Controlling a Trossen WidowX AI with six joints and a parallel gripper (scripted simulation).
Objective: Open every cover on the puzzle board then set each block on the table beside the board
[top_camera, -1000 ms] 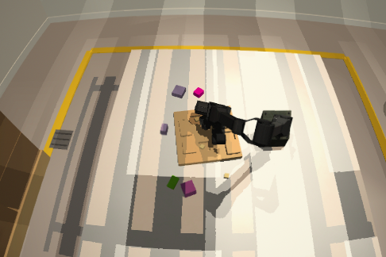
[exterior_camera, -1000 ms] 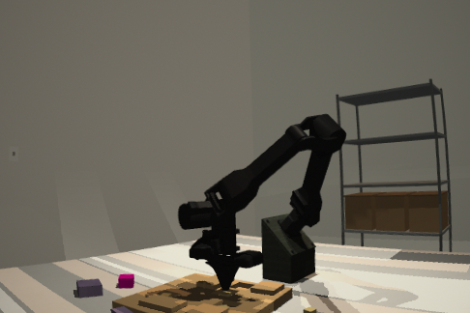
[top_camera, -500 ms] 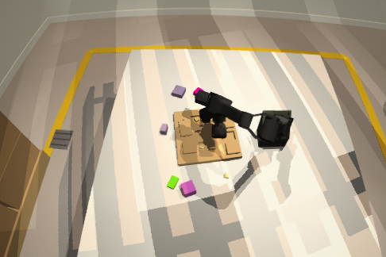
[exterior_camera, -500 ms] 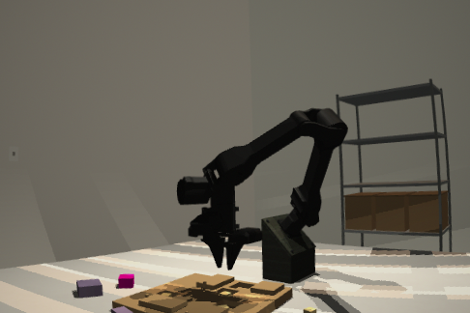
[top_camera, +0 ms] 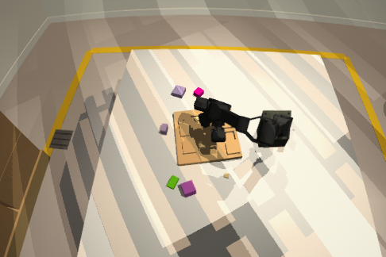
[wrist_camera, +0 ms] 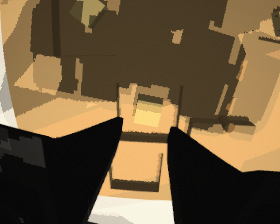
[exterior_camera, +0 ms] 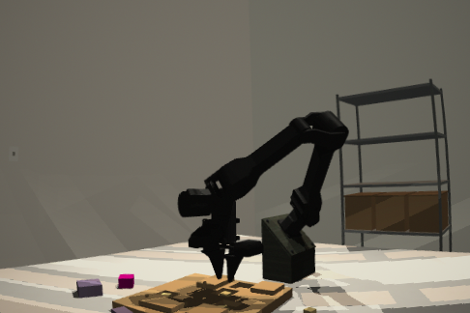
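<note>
The tan puzzle board is 4 cm ahead of my gripper tip, 1 cm to the left of it and 3 cm below it. Also, from my gripper tip: green block (17 cm ahead, 25 cm to the left, 4 cm below); magenta block (12 cm ahead, 27 cm to the right, 4 cm below).
</note>
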